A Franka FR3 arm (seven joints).
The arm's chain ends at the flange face. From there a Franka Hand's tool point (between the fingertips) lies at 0.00 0.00 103.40 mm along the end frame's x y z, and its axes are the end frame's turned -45 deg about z.
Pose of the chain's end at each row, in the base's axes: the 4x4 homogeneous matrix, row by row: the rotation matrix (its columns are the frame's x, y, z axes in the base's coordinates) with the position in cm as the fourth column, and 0 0 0 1 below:
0.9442 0.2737 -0.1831 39.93; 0.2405 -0.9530 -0.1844 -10.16; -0.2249 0.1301 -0.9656 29.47; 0 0 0 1
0.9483 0.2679 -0.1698 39.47; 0.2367 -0.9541 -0.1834 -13.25; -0.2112 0.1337 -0.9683 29.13; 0 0 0 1
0.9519 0.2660 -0.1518 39.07; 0.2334 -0.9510 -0.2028 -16.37; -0.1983 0.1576 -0.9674 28.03; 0 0 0 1
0.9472 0.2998 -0.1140 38.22; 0.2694 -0.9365 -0.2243 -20.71; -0.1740 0.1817 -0.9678 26.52; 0 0 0 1
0.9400 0.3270 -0.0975 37.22; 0.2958 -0.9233 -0.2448 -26.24; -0.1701 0.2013 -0.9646 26.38; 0 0 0 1
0.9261 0.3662 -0.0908 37.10; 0.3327 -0.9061 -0.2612 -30.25; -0.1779 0.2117 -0.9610 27.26; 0 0 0 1
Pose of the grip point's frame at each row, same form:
0.4741 0.8612 -0.1831 38.04; 0.8439 -0.5038 -0.1844 -12.07; -0.2510 -0.0670 -0.9656 19.49; 0 0 0 1
0.4811 0.8600 -0.1698 37.71; 0.8420 -0.5073 -0.1834 -15.15; -0.2439 -0.0548 -0.9683 19.12; 0 0 0 1
0.4850 0.8612 -0.1518 37.50; 0.8375 -0.5074 -0.2028 -18.47; -0.2517 -0.0288 -0.9674 18.03; 0 0 0 1
0.4578 0.8818 -0.1140 37.04; 0.8527 -0.4717 -0.2243 -23.03; -0.2515 0.0054 -0.9678 16.51; 0 0 0 1
0.4335 0.8959 -0.0975 36.21; 0.8620 -0.4437 -0.2448 -28.77; -0.2626 0.0221 -0.9646 16.41; 0 0 0 1
0.3959 0.9138 -0.0908 36.16; 0.8760 -0.4055 -0.2612 -32.95; -0.2755 0.0239 -0.9610 17.32; 0 0 0 1

